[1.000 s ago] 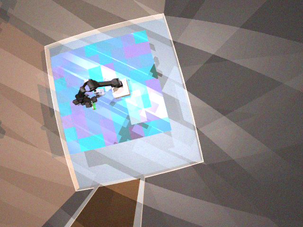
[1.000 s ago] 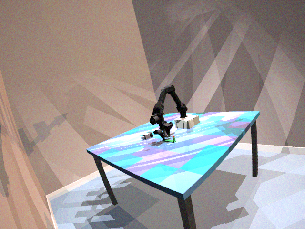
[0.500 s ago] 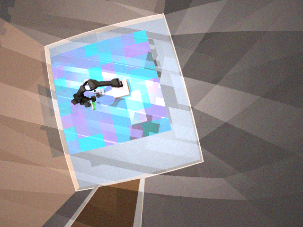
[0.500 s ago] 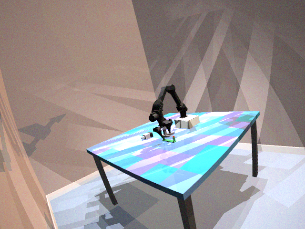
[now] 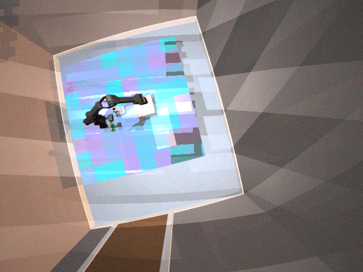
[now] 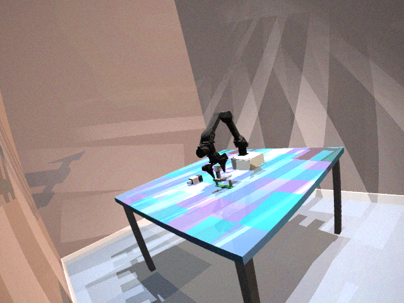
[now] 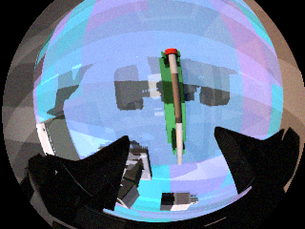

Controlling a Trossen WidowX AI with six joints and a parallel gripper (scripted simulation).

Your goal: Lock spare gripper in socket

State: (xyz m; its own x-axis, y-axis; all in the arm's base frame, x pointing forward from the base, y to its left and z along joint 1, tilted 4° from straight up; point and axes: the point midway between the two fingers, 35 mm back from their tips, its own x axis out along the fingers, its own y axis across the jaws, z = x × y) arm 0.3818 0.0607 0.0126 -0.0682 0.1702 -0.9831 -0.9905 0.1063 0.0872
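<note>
Now: the green mount 50 mm below my gripper tip, 20 mm to the left of it and 10 mm ahead of it. From my gripper tip the other things lie so: grey mount: 100 mm behind, 80 mm to the right, 20 mm below; spare gripper: 260 mm to the right, 50 mm below, 10 mm behind.
</note>
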